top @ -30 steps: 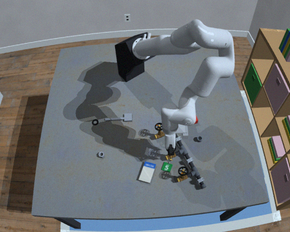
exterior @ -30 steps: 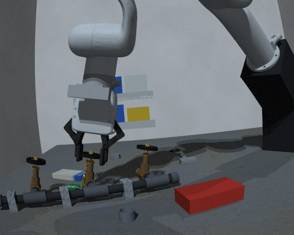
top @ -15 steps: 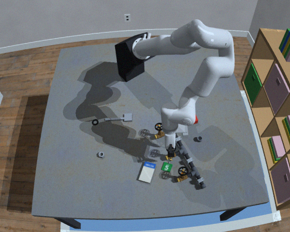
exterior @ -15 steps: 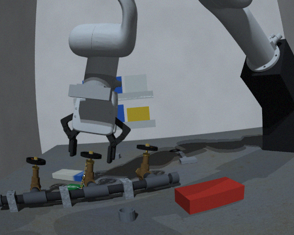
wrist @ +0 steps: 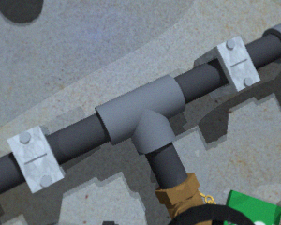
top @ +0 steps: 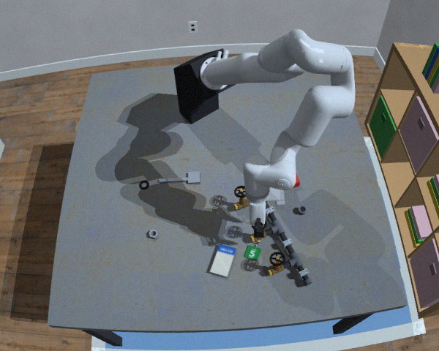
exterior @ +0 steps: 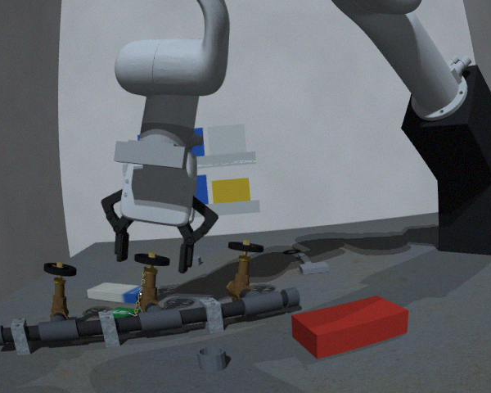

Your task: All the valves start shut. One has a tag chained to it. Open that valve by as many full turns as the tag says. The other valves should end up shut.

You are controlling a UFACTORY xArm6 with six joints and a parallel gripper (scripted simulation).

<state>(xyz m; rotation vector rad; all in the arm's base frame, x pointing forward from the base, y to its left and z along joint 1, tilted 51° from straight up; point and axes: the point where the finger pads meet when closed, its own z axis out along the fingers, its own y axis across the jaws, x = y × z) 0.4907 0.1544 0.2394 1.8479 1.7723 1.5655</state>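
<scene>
My hand is 9 cm above the green tag and 6 cm short of it. Round my hand: notepad 13 cm ahead, 9 cm to the right, 8 cm below; grey flat tool 32 cm to the right, 16 cm behind, 8 cm below; red block 27 cm behind, 7 cm below, 5 cm to the left.
</scene>
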